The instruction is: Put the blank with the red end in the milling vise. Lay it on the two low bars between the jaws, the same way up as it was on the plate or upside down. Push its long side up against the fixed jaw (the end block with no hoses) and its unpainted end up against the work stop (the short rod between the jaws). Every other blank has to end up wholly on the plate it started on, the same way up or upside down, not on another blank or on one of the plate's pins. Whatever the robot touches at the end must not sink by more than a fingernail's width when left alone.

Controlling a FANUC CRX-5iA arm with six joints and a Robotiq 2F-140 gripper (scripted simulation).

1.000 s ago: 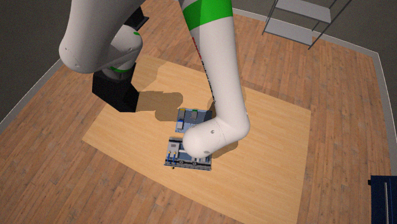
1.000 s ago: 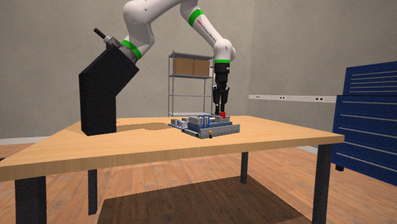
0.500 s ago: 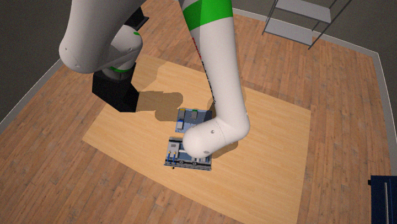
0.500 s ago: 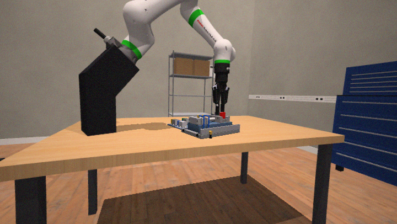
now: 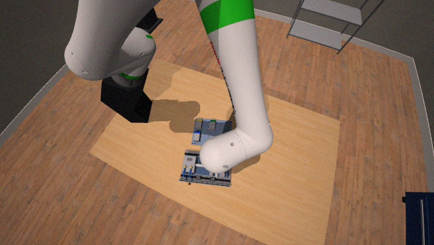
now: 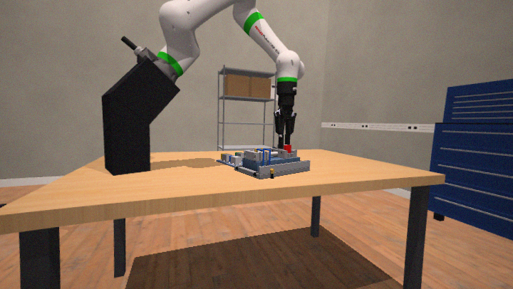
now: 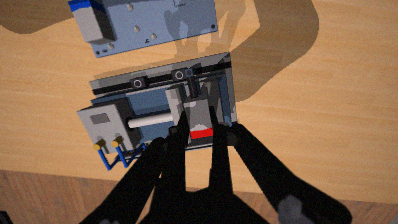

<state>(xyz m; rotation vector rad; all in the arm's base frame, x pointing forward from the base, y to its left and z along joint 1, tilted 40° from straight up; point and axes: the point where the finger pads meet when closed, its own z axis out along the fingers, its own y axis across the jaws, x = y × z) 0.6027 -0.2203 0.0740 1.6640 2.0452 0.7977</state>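
The red-ended blank is 30 mm below my hand. The rest, counted from my hand: work stop rod (40 mm to the left, 40 mm below, 20 mm behind); then blue-ended blank (200 mm behind, 130 mm to the left, 110 mm below); then fixed jaw (60 mm below, 30 mm ahead, 10 mm to the left).
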